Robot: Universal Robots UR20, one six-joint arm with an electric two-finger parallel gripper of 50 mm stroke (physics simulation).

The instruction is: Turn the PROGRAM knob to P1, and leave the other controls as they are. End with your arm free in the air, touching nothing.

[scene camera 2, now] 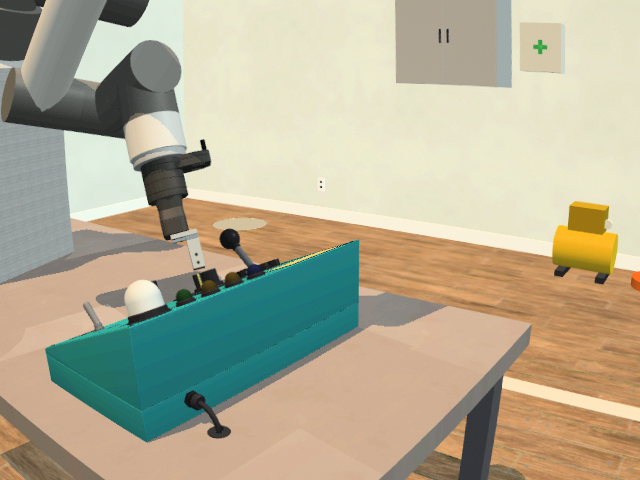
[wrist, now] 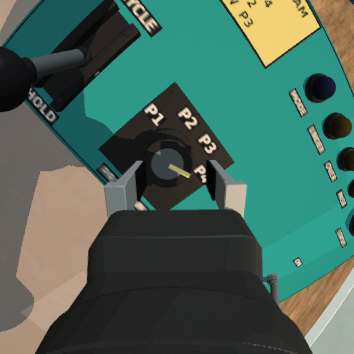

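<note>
The PROGRAM knob is a round dark knob on a black square plate marked P1, P2, P3 and P4. In the wrist view its yellow pointer points toward the P4 label, on the side away from the P1 label. My gripper is open, its fingers apart on either side of the knob in the wrist view. In the scene view the fingertips are just above the knob, with a small gap. The far finger is hidden there.
On the teal console are a ball-topped lever, a row of round buttons including a blue one, a white dome and a toggle. A yellow label lies near the lever.
</note>
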